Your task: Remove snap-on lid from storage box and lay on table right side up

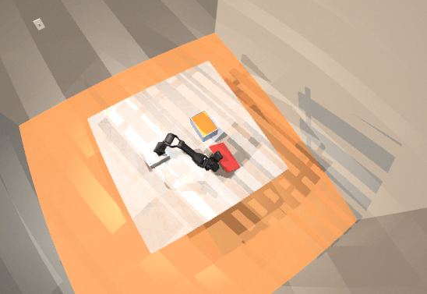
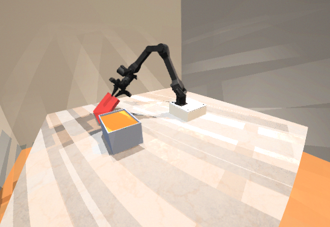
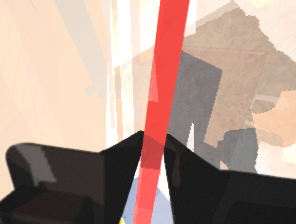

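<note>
The red lid lies 6 cm ahead of my gripper tip, 5 cm below it and 1 cm to the right of it. The rest, counted from my gripper tip: grey-blue storage box (32 cm to the left, 10 cm ahead, 7 cm below).
</note>
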